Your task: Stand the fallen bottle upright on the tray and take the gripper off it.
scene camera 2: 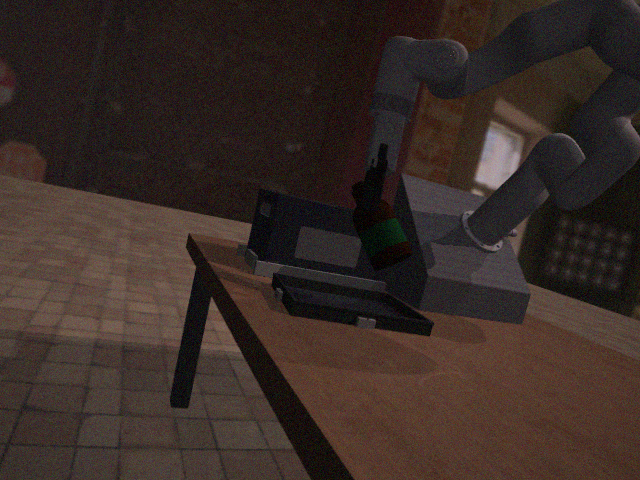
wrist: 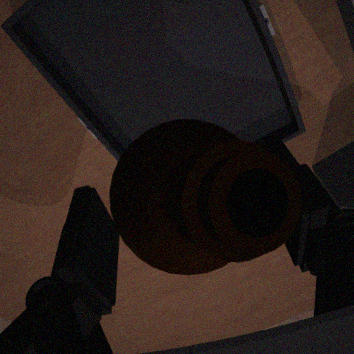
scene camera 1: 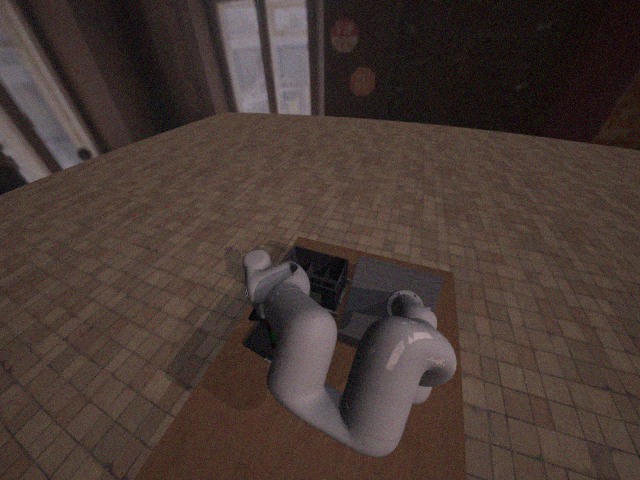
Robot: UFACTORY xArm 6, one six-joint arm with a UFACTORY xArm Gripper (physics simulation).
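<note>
The dark brown bottle with a green label is off the tray and hangs above it, tilted, with its neck up and to the left and its base down to the right in the scene camera 2 view. My gripper is shut on the bottle near its shoulder, a finger on each side. The wrist view looks down on its open mouth and shoulder. The shallow dark tray lies flat on the table below. In the scene camera 1 view my arm hides the gripper and most of the bottle.
A dark crate with dividers stands behind the tray in the scene camera 2 view. A large grey block stands beside the crate, by the arm's base. The wooden table has an edge close to the tray.
</note>
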